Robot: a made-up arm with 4 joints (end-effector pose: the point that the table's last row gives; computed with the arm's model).
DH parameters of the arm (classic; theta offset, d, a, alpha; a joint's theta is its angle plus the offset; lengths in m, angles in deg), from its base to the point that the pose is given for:
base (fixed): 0 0.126 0 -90
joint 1: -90 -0.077 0 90
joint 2: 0 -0.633 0.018 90
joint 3: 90 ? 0.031 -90
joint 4: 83.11 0 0.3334 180
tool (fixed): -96.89 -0.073 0 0
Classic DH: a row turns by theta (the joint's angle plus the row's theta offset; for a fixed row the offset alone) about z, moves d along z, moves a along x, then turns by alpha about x.
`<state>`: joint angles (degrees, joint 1 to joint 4).
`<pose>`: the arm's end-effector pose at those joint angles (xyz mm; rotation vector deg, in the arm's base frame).
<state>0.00 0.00 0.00 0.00</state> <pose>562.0 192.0 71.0 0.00 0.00 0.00</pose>
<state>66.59 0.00 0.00 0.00</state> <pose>172.8 192.0 -411.6 0.00 66.59 0.00</pose>
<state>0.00 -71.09 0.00 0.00</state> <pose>562.0 62.2 362.6 71.09 0.00 0.00</pose>
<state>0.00 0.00 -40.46 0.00</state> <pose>531.6 192.0 134.5 0.00 40.46 0.00</pose>
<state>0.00 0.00 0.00 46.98</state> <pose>816.7 116.1 71.0 0.00 0.00 -46.98</pose>
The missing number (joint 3, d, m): 0.062
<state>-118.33 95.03 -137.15 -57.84</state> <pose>-299.1 212.5 904.4 53.83 -14.60 -22.59</pose>
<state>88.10 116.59 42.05 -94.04</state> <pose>249.3 -268.0 -281.8 14.79 -63.28 -138.35</pose>
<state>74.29 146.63 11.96 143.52</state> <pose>399.0 170.4 -636.2 -45.96 -78.85 -3.62</pose>
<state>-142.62 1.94 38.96 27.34</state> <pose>-596.2 173.8 573.3 -40.28 173.48 1.72</pose>
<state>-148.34 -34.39 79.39 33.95</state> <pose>-741.8 47.3 308.1 -73.48 115.07 -41.08</pose>
